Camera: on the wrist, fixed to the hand. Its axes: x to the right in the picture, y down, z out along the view.
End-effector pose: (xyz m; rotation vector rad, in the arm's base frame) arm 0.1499 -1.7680 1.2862 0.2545 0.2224 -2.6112
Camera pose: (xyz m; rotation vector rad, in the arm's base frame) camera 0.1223 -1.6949 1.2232 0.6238 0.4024 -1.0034
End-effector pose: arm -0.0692 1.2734 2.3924 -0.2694 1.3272 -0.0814
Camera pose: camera -0.1315 1.1947 2.3905 0.5469 1.7223 1.3928
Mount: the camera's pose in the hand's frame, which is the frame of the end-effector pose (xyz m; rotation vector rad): 0.0033 -0.0697 -0.0722 -0.3230 0.4847 1.4870
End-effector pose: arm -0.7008 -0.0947 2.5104 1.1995 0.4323 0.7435
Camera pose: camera -0.7264 -0.0556 2.4215 0.8701 -0.3024 2.2986
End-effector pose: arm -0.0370 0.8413 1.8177 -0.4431 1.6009 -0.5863
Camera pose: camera -0.1128 0.7922 1.8616 0.7361 1.9768 0.7589
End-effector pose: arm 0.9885 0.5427 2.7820 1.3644 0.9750 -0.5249
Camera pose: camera 0.9147 0.6002 2.7455 1.5337 0.1661 1.0629
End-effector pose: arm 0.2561 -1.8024 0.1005 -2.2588 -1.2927 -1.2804
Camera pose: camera 0.1606 -1.8015 0.1314 -1.9504 0.7643 -1.1798
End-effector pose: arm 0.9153 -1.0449 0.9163 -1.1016 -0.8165 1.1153
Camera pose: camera 1.0020 -1.0649 0.9629 -2.2505 0.4061 1.7685
